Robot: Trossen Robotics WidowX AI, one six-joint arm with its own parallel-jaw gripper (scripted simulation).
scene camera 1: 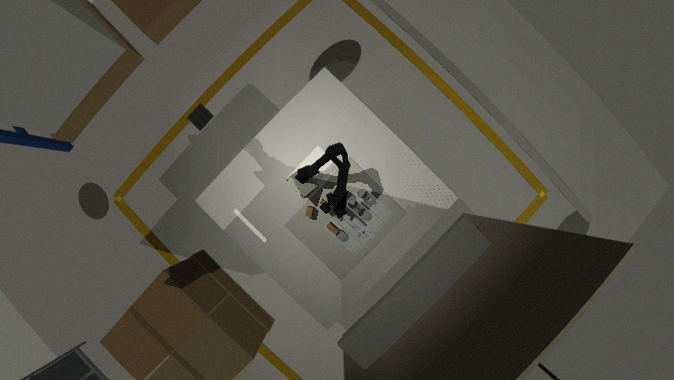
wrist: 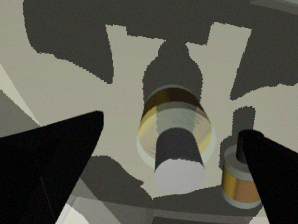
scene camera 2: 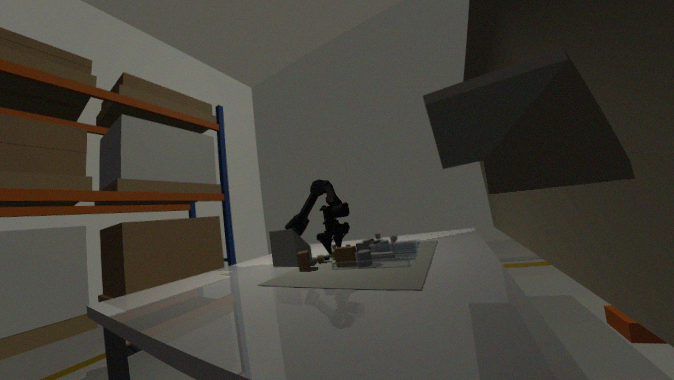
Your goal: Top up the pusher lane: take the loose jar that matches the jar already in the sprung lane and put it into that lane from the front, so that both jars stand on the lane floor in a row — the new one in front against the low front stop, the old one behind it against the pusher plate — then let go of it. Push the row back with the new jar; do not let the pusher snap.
Note:
The gripper [wrist: 175,129] is open, holding nothing. Further things: an amber bottle [wrist: 237,185].

